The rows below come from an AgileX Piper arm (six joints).
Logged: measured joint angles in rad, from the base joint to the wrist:
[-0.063, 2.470, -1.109, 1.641, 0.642, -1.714]
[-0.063, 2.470, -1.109, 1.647, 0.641, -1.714]
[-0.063, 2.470, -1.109, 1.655, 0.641, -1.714]
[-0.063, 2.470, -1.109, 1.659, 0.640, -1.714]
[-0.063, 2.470, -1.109, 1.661, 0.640, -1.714]
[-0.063, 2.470, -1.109, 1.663, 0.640, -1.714]
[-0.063, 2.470, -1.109, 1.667, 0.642, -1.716]
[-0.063, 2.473, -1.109, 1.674, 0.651, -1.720]
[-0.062, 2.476, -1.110, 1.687, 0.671, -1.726]
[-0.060, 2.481, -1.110, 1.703, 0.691, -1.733]
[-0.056, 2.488, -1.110, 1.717, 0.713, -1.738]
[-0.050, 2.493, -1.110, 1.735, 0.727, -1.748]
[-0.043, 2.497, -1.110, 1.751, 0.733, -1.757]
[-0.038, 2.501, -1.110, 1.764, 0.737, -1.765]
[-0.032, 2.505, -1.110, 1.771, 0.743, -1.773]
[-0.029, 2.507, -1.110, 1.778, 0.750, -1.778]
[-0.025, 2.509, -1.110, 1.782, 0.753, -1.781]
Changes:
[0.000, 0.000, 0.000, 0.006, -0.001, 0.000]
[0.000, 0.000, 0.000, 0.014, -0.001, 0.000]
[0.000, 0.000, 0.000, 0.018, -0.002, 0.000]
[0.000, 0.000, 0.000, 0.020, -0.002, 0.000]
[0.000, 0.000, 0.000, 0.022, -0.002, 0.000]
[0.000, 0.000, 0.000, 0.026, 0.000, -0.002]
[0.000, 0.003, 0.000, 0.033, 0.009, -0.006]
[0.001, 0.006, -0.001, 0.046, 0.029, -0.012]
[0.003, 0.011, -0.001, 0.062, 0.049, -0.019]
[0.007, 0.018, -0.001, 0.076, 0.071, -0.024]
[0.013, 0.023, -0.001, 0.094, 0.085, -0.034]
[0.020, 0.027, -0.001, 0.110, 0.091, -0.043]
[0.025, 0.031, -0.001, 0.123, 0.095, -0.051]
[0.031, 0.035, -0.001, 0.130, 0.101, -0.059]
[0.034, 0.037, -0.001, 0.137, 0.108, -0.064]
[0.038, 0.039, -0.001, 0.141, 0.111, -0.067]

